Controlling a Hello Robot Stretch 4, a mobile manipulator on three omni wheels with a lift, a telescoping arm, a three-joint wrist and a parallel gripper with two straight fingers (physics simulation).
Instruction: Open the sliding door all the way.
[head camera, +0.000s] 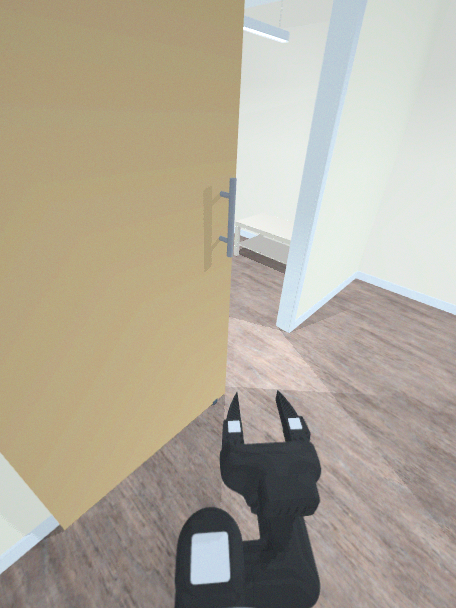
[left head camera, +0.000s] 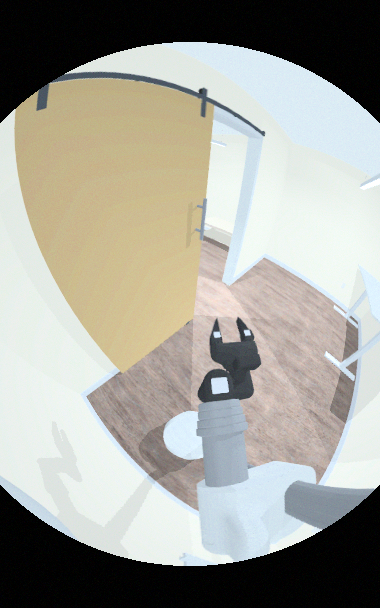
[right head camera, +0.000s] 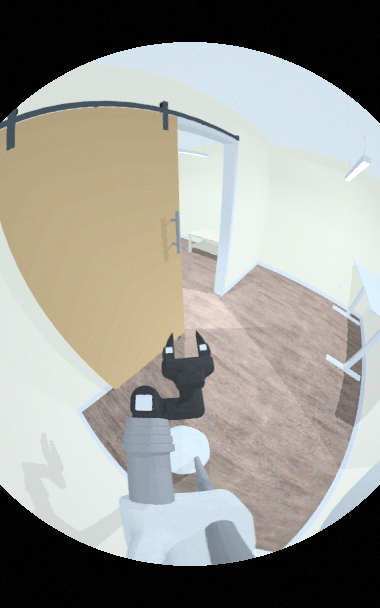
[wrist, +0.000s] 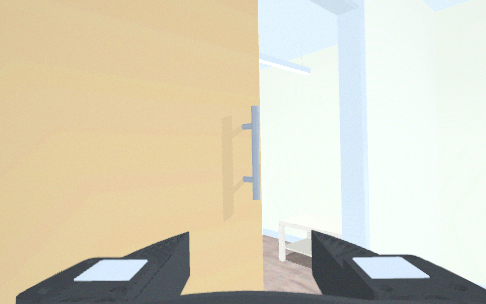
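Seen in the pictures: gripper, fingertip midpoint: (head camera: 256, 395) (left head camera: 226, 318) (right head camera: 183, 333) (wrist: 250, 252); robot's base at its link origin: (left head camera: 189, 434) (right head camera: 182, 448).
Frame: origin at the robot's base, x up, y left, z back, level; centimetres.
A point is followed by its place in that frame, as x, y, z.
The tan sliding door (head camera: 115, 225) {123.7, 26.3, -91.2} (left head camera: 115, 200) {139.1, 34.8, -83.3} (right head camera: 95, 225) {136.6, 31.0, -86.9} (wrist: 125, 125) {124.9, 22.9, -94.4} hangs from a dark rail and stands partly open, with a gap between its right edge and the pale door frame (head camera: 314, 180) {119.0, -67.6, -190.5} (left head camera: 243, 205) {115.8, -66.8, -191.3} (right head camera: 226, 215) {113.7, -67.1, -191.0} (wrist: 353, 125) {132.2, -67.5, -190.6}. Its grey vertical bar handle (head camera: 232, 217) {118.9, -10.3, -115.7} (left head camera: 203, 219) {117.8, -10.3, -115.8} (right head camera: 178, 232) {117.9, -10.7, -115.7} (wrist: 255, 152) {117.5, -9.9, -115.6} sits near that right edge. My gripper (head camera: 257, 392) {111.5, -8.7, -39.9} (left head camera: 227, 318) {111.5, -8.7, -39.9} (right head camera: 184, 333) {111.5, -8.7, -39.9} (wrist: 250, 252) {111.5, -8.7, -39.9} is open and empty. It is apart from the handle, and in the wrist view the handle shows above and between the fingers.
A low white bench (head camera: 265, 227) {42.3, -69.8, -323.3} (right head camera: 204, 236) {42.3, -66.8, -317.3} (wrist: 310, 223) {42.3, -68.5, -327.4} stands in the room beyond the gap. A white table (left head camera: 372, 290) {92.3, -236.6, -83.9} (right head camera: 369, 285) {92.3, -231.0, -82.1} stands at the right by the wall. The dark rail (left head camera: 125, 76) (right head camera: 120, 104) {204.2, 17.0, -101.7} runs above the door. Walls stand at the left and right.
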